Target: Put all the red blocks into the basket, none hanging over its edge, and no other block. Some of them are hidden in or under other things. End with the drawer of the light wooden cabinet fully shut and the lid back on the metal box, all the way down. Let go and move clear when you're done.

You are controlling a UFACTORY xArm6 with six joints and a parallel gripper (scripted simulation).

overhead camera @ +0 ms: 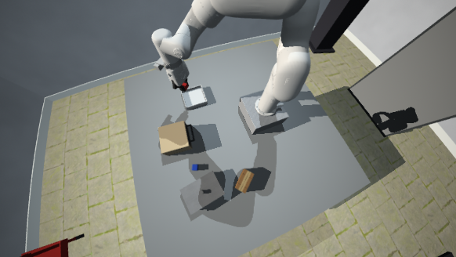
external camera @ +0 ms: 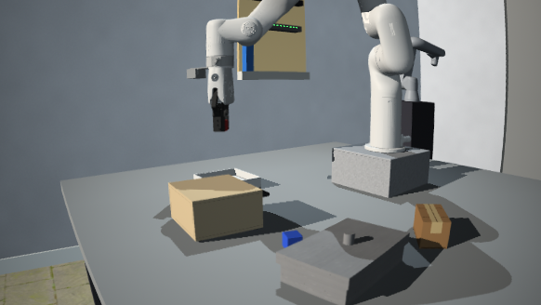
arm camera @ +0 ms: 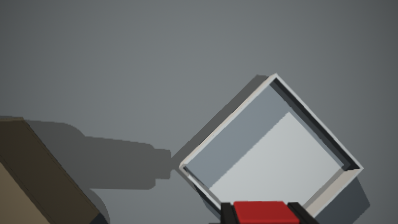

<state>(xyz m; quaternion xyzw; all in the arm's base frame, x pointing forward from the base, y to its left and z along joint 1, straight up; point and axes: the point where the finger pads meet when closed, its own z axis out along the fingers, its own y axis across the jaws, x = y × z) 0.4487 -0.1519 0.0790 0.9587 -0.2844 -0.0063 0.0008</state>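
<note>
Right now the white basket is 170 mm below my hand, 40 mm to the right of it and 20 mm behind it. From my hand the other things lie so: blue block (420 mm to the left, 170 mm below); drawer (240 mm to the left, 150 mm below, 80 mm ahead); light wooden cabinet (250 mm to the left, 150 mm below, 90 mm ahead).
</note>
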